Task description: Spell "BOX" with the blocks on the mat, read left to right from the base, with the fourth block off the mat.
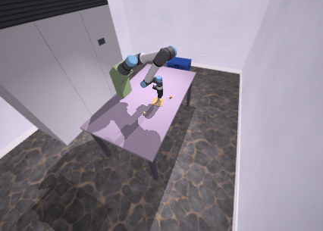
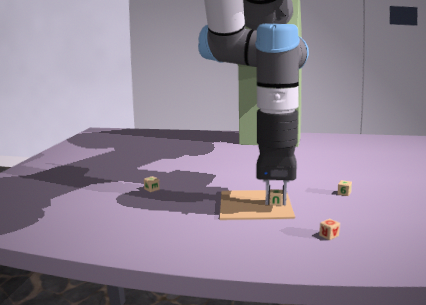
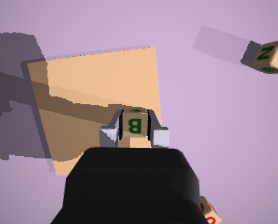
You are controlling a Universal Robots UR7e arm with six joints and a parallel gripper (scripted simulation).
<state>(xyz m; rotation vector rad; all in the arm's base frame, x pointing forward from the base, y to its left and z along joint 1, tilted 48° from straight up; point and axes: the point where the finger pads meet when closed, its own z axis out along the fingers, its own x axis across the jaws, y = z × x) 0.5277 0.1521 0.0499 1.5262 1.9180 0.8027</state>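
Right now the mat is 4 cm to the right of my hand, 2 cm below it and 1 cm ahead of it.
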